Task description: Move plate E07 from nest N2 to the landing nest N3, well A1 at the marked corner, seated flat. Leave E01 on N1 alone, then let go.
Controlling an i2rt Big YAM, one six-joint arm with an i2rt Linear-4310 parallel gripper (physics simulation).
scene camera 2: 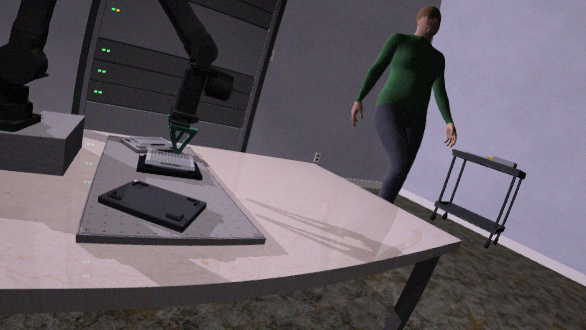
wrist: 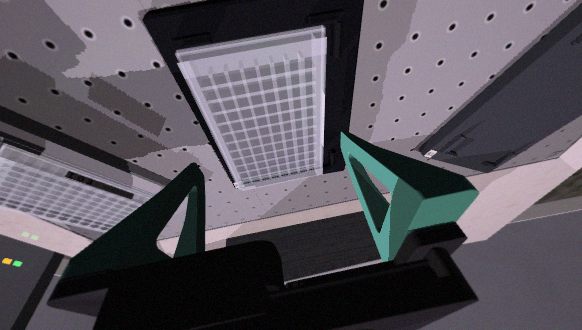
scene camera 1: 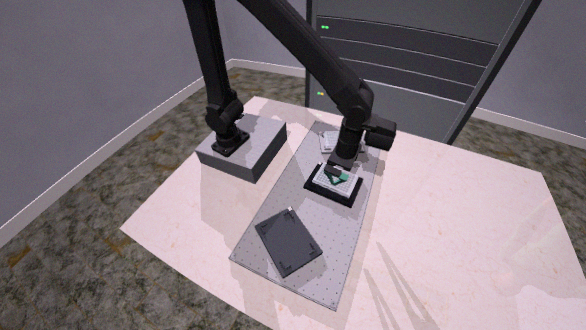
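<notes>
Plate E07 (scene camera 1: 350, 186) (scene camera 2: 169, 161) (wrist: 270, 110), clear with a white grid, lies on the black middle nest N2 (scene camera 1: 325, 193) (scene camera 2: 170, 173) (wrist: 344, 85); whether it is fully flat I cannot tell. My gripper (scene camera 1: 336, 176) (scene camera 2: 178, 150) (wrist: 270, 153) is open with green fingers, close above the plate, with nothing between them. The dark landing nest N3 (scene camera 1: 288, 242) (scene camera 2: 152, 205) (wrist: 505, 110) bears no plate and sits at an angle; a small white mark (scene camera 1: 290, 209) (scene camera 2: 136, 181) (wrist: 431, 153) shows at one corner. Plate E01 (scene camera 1: 328, 140) (scene camera 2: 150, 142) (wrist: 65, 187) rests on N1 at the far end, partly hidden by the arm in scene camera 1.
The nests stand on a perforated grey board (scene camera 1: 330, 280) (scene camera 2: 225, 225). The arm's base stands on a grey block (scene camera 1: 265, 135) (scene camera 2: 40, 150) beside it. A dark cabinet (scene camera 1: 400, 65) is behind the table. A person (scene camera 2: 407, 80) in green and a cart (scene camera 2: 470, 215) are beyond the table.
</notes>
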